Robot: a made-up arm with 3 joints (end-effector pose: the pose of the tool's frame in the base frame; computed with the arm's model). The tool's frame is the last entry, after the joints.
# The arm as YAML. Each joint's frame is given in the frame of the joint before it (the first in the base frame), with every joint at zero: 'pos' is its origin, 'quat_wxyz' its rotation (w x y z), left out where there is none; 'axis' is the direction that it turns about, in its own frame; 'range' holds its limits. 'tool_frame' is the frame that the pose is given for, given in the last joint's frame.
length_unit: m
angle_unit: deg
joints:
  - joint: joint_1
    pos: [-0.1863, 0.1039, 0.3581]
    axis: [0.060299, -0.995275, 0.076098]
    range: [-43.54, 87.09]
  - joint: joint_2
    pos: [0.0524, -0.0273, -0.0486]
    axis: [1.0, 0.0, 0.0]
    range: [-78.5, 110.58]
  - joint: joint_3
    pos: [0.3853, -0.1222, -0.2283]
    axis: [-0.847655, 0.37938, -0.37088]
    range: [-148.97, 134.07]
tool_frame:
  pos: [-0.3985, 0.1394, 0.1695]
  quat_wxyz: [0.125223, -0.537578, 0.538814, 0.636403]
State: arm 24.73 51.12 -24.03
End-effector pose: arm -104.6 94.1 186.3 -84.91 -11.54 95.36
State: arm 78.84 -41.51 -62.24
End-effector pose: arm -75.7 -260.3 346.7 -149.82 18.99 9.09
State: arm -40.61 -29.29 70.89
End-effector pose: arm -255.3 190.7 -87.2 16.55 -114.35 -21.30
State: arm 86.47 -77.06 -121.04
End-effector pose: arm -180.1 -498.5 492.5 -179.16 -6.85 6.88
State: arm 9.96 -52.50 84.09
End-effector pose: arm 152.1 36.1 -46.8 10.66 -158.41 27.45
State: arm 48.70 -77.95 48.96
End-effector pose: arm 159.7 22.2 281.1 -30.20 156.18 -37.44
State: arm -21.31 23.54 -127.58
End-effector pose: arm -290.8 64.1 -299.3 -47.55 -58.99 67.40
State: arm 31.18 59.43 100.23
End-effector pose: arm 40.4 548.1 528.1 -66.55 131.16 98.93
